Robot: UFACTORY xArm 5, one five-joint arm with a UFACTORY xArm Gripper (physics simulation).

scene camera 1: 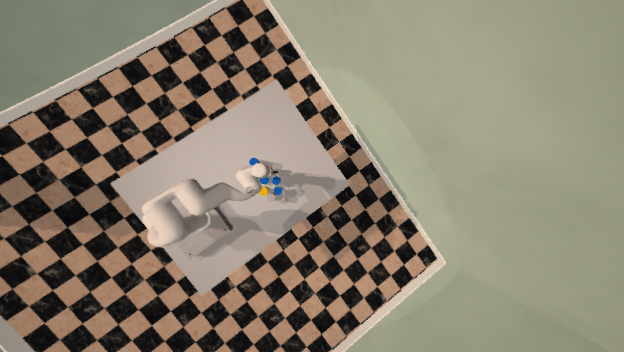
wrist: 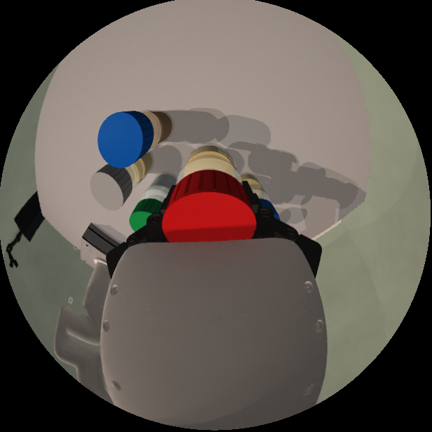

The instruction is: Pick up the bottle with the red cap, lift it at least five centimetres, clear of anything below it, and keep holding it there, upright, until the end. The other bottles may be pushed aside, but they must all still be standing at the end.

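Where they show: arm's base, origin of its link: [scene camera 1: 200, 219].
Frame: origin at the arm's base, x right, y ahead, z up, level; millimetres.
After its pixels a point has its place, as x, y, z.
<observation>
The bottle with the red cap [wrist: 210, 215] is upright between the black fingers of my gripper [wrist: 210, 194]. My gripper is shut on it, and its cap stands higher than the neighbouring caps. The bottle looks raised off the table; the exact height cannot be read. In scene camera 1 the arm's wrist [scene camera 1: 259, 170] @(-4, 501, 338) hides most of the gripper and bottle.
On the grey table [scene camera 1: 240, 135] @(-314, 503, -68) [wrist: 215, 55] stand a blue-capped bottle [scene camera 1: 254, 161] @(-101, 482, 37) [wrist: 122, 140], a grey-capped bottle [wrist: 107, 187], a green-capped bottle [wrist: 145, 215], a yellow-capped bottle [scene camera 1: 263, 191] @(86, 415, 37) and more blue-capped bottles, one at the group's edge [scene camera 1: 278, 191] @(142, 491, 38). Those visible look upright.
</observation>
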